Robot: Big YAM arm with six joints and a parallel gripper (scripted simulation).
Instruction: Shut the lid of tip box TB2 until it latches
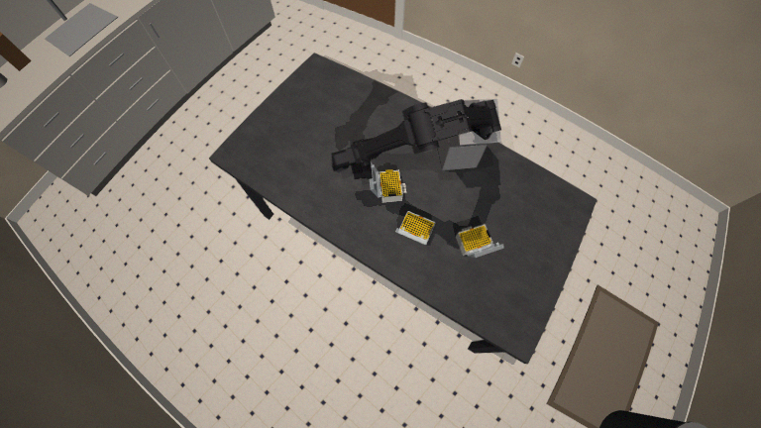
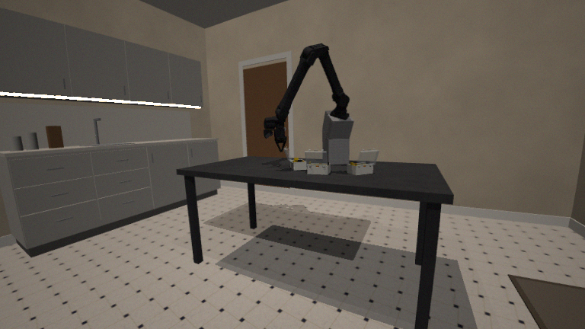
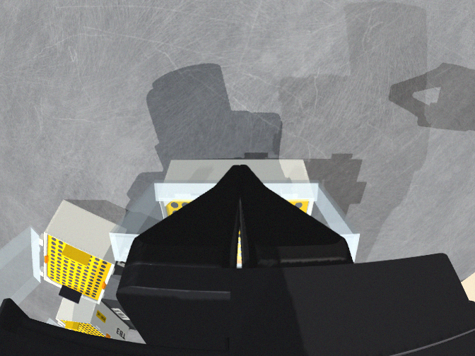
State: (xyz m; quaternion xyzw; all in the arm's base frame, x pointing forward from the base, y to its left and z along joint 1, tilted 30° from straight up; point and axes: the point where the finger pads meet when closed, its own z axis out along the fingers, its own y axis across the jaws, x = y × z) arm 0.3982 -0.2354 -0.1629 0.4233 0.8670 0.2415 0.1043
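Now: the lid 30 mm behind my hand, 40 mm to the left of it and 30 mm below it. The rest, counted from my hand: tip box (70 mm behind, 500 mm to the left, 60 mm below).
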